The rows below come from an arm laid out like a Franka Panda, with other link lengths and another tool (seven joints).
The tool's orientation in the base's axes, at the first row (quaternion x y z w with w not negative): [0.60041 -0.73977 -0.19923 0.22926]
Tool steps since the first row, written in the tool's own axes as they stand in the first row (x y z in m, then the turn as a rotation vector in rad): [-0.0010 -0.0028 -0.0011 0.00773 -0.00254 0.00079]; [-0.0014 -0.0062 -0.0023 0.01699 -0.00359 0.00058]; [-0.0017 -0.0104 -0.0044 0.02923 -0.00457 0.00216]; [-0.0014 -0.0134 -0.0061 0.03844 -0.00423 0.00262]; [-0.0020 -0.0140 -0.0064 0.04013 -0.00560 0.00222]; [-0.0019 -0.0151 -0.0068 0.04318 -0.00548 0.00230]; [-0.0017 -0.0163 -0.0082 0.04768 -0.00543 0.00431]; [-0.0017 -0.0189 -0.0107 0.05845 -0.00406 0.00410]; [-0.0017 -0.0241 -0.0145 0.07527 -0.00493 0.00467]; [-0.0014 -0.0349 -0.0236 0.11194 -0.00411 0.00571]
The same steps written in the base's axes. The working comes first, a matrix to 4 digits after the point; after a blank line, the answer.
The tool's axes in the first row as the columns of a matrix, in the base's axes (used below as rounded here):
[-0.1739 -0.7970 -0.5784]
[-0.9797 0.1996 0.0195]
[0.1000 0.5701 -0.8155]

[0.0030 0.0004 -0.0008 0.00022 -0.00806 -0.00132]; [0.0065 0.0001 -0.0018 -0.00043 -0.01735 -0.00082]; [0.0111 -0.0005 -0.0025 -0.00269 -0.02951 -0.00144]; [0.0145 -0.0014 -0.0028 -0.00483 -0.03845 -0.00070]; [0.0152 -0.0010 -0.0030 -0.00380 -0.04039 -0.00099]; [0.0163 -0.0013 -0.0033 -0.00447 -0.04335 -0.00068]; [0.0180 -0.0017 -0.0028 -0.00646 -0.04771 -0.00184]; [0.0215 -0.0023 -0.0022 -0.00930 -0.05799 0.00019]; [0.0279 -0.0034 -0.0021 -0.01186 -0.07463 0.00091]; [0.0417 -0.0061 -0.0008 -0.01949 -0.11038 0.00419]
